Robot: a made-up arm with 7 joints. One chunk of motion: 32 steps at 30 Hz.
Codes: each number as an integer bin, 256 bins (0 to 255) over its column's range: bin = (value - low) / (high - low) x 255, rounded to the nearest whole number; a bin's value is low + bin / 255 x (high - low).
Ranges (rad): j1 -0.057..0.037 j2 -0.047..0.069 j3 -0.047..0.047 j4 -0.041..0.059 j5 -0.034..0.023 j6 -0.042..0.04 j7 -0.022..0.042
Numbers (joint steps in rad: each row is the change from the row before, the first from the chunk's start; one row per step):
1: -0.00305 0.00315 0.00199 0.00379 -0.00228 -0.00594 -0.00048
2: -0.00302 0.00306 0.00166 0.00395 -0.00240 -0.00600 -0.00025
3: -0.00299 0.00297 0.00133 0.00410 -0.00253 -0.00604 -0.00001
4: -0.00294 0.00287 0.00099 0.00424 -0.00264 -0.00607 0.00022
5: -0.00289 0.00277 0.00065 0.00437 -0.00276 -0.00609 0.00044
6: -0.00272 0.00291 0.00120 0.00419 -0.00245 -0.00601 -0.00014
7: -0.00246 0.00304 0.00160 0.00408 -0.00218 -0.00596 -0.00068
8: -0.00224 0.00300 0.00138 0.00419 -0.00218 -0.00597 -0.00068
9: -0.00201 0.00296 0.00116 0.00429 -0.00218 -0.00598 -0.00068
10: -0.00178 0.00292 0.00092 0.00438 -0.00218 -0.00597 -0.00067
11: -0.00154 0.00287 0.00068 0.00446 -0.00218 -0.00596 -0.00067
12: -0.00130 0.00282 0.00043 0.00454 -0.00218 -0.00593 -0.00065
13: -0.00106 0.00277 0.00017 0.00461 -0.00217 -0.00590 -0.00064
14: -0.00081 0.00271 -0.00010 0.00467 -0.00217 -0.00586 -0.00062
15: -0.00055 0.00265 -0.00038 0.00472 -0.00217 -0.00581 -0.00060
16: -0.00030 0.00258 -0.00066 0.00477 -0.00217 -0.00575 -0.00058
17: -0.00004 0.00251 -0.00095 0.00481 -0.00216 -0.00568 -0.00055
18: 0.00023 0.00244 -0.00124 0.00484 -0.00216 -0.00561 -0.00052
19: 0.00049 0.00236 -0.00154 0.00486 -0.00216 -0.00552 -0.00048
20: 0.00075 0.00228 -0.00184 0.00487 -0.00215 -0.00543 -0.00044
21: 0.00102 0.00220 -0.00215 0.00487 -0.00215 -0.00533 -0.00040
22: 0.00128 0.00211 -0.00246 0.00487 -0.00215 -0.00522 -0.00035
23: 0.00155 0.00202 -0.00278 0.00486 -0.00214 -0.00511 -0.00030
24: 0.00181 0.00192 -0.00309 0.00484 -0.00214 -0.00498 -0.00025
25: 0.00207 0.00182 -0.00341 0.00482 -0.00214 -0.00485 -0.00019
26: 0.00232 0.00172 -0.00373 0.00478 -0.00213 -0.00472 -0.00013
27: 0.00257 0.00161 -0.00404 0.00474 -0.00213 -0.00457 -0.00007
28: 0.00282 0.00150 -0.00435 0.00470 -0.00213 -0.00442 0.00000
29: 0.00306 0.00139 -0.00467 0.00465 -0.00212 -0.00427 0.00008
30: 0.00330 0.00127 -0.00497 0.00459 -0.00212 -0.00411 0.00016
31: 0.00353 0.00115 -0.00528 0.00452 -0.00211 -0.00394 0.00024
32: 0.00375 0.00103 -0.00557 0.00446 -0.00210 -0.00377 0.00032
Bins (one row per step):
1: 146 110 133 114 142 112 86
2: 146 110 132 115 141 112 87
3: 147 110 131 115 141 112 88
4: 147 110 130 115 140 112 89
5: 147 109 129 116 140 112 89
6: 147 110 131 115 141 112 87
7: 148 110 132 115 142 112 85
8: 149 110 131 115 142 112 85
9: 149 110 131 115 142 112 85
10: 150 110 130 116 142 112 85
11: 150 110 129 116 142 112 85
12: 151 110 129 116 142 112 85
13: 152 109 128 116 142 112 85
14: 152 109 127 116 142 112 85
15: 153 109 126 117 142 113 85
16: 154 109 126 117 142 113 85
17: 155 109 125 117 142 113 85
18: 155 109 124 117 142 113 86
19: 156 109 123 117 142 113 86
20: 157 108 123 117 142 114 86
21: 157 108 122 117 142 114 86
22: 158 108 121 117 142 114 86
23: 159 108 120 117 143 115 86
24: 160 108 119 117 143 115 87
25: 160 107 118 117 143 116 87
26: 161 107 117 117 143 116 87
27: 162 107 117 117 143 116 87
28: 162 107 116 117 143 117 88
29: 163 106 115 116 143 117 88
30: 164 106 114 116 143 118 88
31: 164 106 113 116 143 118 89
32: 165 106 112 116 143 119 89

